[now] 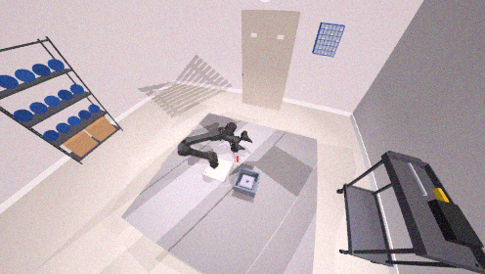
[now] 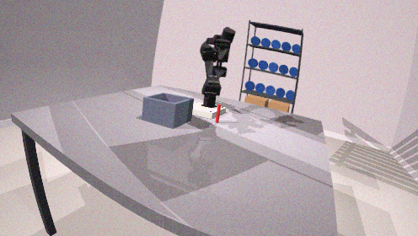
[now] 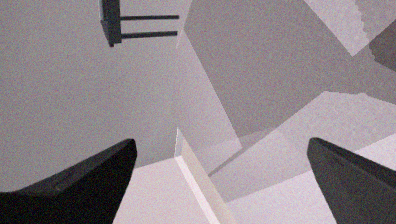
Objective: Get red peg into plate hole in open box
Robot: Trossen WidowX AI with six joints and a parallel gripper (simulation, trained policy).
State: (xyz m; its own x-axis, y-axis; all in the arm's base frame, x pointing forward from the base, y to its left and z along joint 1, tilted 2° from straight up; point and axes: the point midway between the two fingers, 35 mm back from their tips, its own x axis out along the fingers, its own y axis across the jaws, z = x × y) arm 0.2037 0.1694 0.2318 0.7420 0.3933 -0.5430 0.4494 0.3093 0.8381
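My gripper tip is 20 cm above the red peg, 9 cm past it and 3 cm to the left of it. Round my gripper tip: blue-grey box 22 cm below, 17 cm to the right, 9 cm ahead; then plate 20 cm below, 17 cm to the right, 9 cm ahead.
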